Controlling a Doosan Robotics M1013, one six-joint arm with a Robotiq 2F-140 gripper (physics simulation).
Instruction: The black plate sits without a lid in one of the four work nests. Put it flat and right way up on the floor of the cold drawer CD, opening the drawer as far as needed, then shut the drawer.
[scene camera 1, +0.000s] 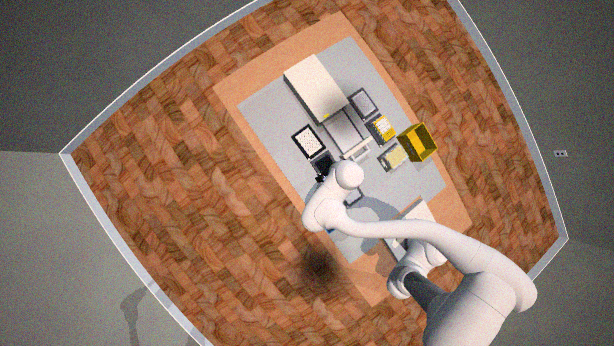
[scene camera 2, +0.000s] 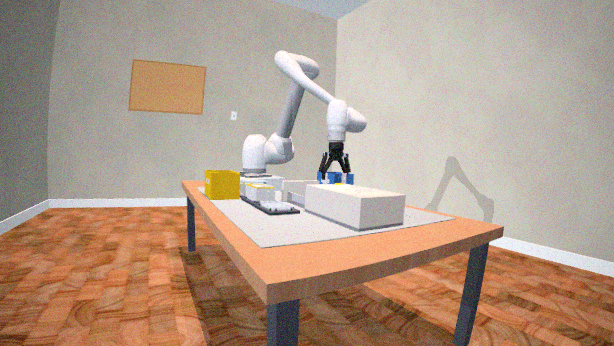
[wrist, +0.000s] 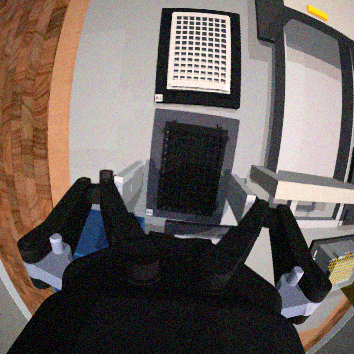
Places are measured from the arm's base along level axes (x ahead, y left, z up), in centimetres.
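Where they show: gripper, fingertip midpoint: (scene camera 1: 328, 169) (wrist: 185, 179); arm's base, origin of the base link: (scene camera 2: 254, 176).
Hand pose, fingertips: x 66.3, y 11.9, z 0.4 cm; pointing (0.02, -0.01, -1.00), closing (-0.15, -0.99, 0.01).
Things, the pixels of their top centre, and the offset from my fingertips. "spot": a spot on its surface instead.
- black plate, middle of its top: (wrist: 190, 172) (scene camera 1: 328, 168) dx +0.0, dy -0.7, dz -3.5 cm
- cold drawer, surface spot: (wrist: 310, 105) (scene camera 1: 341, 131) spot: dx +10.3, dy -20.0, dz -4.4 cm
- white plate, middle of its top: (wrist: 200, 46) (scene camera 1: 309, 141) dx +17.5, dy -2.6, dz -3.5 cm
- yellow bin, middle of its top: (scene camera 2: 221, 171) (scene camera 1: 422, 141) dx -23.7, dy -49.8, dz +5.8 cm
- blue box, middle of its top: (wrist: 84, 296) (scene camera 2: 335, 172) dx -16.2, dy +14.7, dz +5.8 cm
The black plate (scene camera 1: 324, 162) (wrist: 192, 162) sits flat and lidless in a dark grey nest, directly beyond the nest with the white plate. My gripper (scene camera 2: 335, 177) (wrist: 185, 179) is open and empty, pointing down. In the wrist view its two fingertips stand apart on either side of the black plate's near part; their exact height over the plate is hard to tell. The cold drawer (scene camera 1: 345, 131) (wrist: 310, 105) stands pulled out of its cream housing (scene camera 1: 315, 85) (scene camera 2: 345, 200), to the right of the plate in the wrist view. Its visible floor is bare.
A white plate (scene camera 1: 308, 141) (wrist: 201, 52) sits in the neighbouring black nest. The drawer's front (wrist: 315, 190) and handle stand close to the right finger. A yellow bin (scene camera 1: 415, 145) (scene camera 2: 222, 185) stands near yellow-topped plates (scene camera 1: 384, 127). A blue box (wrist: 92, 237) stands below the left finger.
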